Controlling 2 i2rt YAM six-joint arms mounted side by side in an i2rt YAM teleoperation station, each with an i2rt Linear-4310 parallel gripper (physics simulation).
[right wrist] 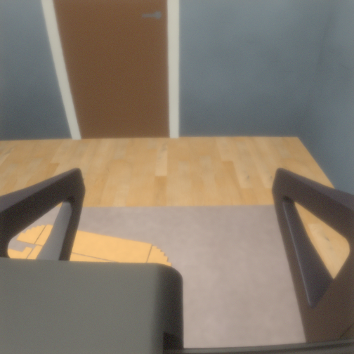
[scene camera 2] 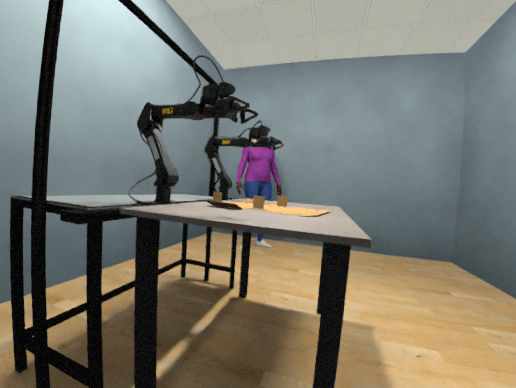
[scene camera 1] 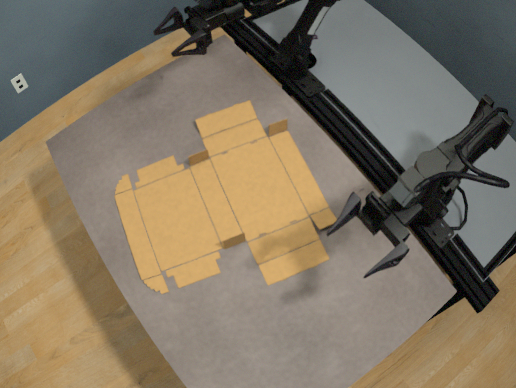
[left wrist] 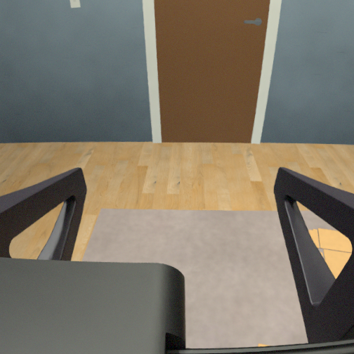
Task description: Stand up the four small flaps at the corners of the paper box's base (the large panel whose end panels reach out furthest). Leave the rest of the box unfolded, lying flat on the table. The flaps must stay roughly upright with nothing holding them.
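Pixels of known places: left gripper, fingertip midpoint: [scene camera 2: 282, 143] [scene camera 1: 346, 255]; right gripper, fingertip midpoint: [scene camera 2: 253, 110] [scene camera 1: 162, 43]; left arm's base, link origin: [scene camera 1: 425, 216]; right arm's base, link origin: [scene camera 2: 162, 203] [scene camera 1: 297, 73].
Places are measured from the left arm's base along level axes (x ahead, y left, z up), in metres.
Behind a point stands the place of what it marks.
The paper box [scene camera 1: 172, 220] {x 0.540, y -0.407, z 0.018 m} [scene camera 2: 295, 210] {x 0.538, y -0.406, z 0.017 m} [left wrist: 334, 240] [right wrist: 110, 246] lies unfolded on the table. Its base [scene camera 1: 265, 185] {x 0.294, y -0.340, z 0.017 m} is flat. Three corner flaps stand roughly upright: the upper right flap [scene camera 1: 278, 127] {x 0.169, y -0.443, z 0.047 m} [scene camera 2: 217, 196] {x 0.170, y -0.445, z 0.053 m}, the upper left flap [scene camera 1: 198, 157] {x 0.390, y -0.498, z 0.049 m} [scene camera 2: 258, 202] {x 0.388, y -0.499, z 0.045 m} and the lower left flap [scene camera 1: 233, 241] {x 0.455, y -0.258, z 0.047 m} [scene camera 2: 282, 201] {x 0.454, y -0.259, z 0.045 m}. The lower right flap [scene camera 1: 323, 219] {x 0.243, y -0.173, z 0.029 m} lies low, close to flat. My left gripper [scene camera 1: 346, 255] {x 0.392, y -0.005, z 0.401 m} [scene camera 2: 281, 144] {x 0.392, y -0.005, z 0.401 m} [left wrist: 179, 177] is open and empty, raised off the box's lower right corner. My right gripper [scene camera 1: 164, 43] {x 0.374, y -0.608, z 0.399 m} [scene camera 2: 253, 110] {x 0.374, y -0.608, z 0.399 m} [right wrist: 178, 178] is open and empty, high beyond the box's upper side.
The box's upper end panel [scene camera 1: 232, 127] {x 0.257, y -0.534, z 0.018 m} looks slightly lifted at its outer edge in scene camera 2. The grey table [scene camera 1: 250, 340] {x 0.573, y -0.040, z 0.016 m} [scene camera 2: 345, 232] {x 0.699, y -0.845, z 0.016 m} meets the black mounting rail [scene camera 1: 350, 140] {x 0.013, y -0.310, z 0.003 m} along the arms' side. A person [scene camera 2: 259, 162] stands behind the table.
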